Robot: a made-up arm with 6 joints.
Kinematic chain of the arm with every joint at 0, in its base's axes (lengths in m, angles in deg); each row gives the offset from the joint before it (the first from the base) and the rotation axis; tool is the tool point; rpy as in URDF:
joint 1: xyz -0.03 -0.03 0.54 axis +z
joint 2: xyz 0.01 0.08 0 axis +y
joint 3: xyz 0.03 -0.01 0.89 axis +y
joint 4: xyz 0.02 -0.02 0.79 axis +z
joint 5: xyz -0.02 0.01 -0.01 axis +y
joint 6: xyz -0.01 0 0.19 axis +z
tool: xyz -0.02 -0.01 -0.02 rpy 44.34 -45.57 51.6
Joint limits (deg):
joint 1: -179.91..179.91
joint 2: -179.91..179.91
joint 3: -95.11..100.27
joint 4: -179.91..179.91
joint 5: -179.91..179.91
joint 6: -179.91..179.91
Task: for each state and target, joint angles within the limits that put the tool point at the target. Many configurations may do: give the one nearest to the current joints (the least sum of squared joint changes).
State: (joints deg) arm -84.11 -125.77 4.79 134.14 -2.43 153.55
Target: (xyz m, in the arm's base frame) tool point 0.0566 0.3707 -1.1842
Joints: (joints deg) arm -94.92 -152.69 -28.67 133.86 6.81 153.77
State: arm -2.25 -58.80 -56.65 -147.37 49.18 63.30
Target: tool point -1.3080 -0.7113 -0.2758
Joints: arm 28.68 -98.08 -40.21 -145.49 38.94 61.82
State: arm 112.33 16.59 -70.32 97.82 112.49 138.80
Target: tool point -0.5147 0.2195 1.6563
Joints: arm 134.04 56.25 -77.24 98.04 116.56 139.03
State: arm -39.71 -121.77 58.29 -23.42 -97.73 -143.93
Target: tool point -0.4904 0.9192 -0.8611
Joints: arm -56.56 -149.98 20.51 -21.39 -61.90 -147.94
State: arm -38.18 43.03 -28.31 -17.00 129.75 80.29
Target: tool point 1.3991 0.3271 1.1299
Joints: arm 13.49 69.35 -16.40 -12.44 128.17 80.34
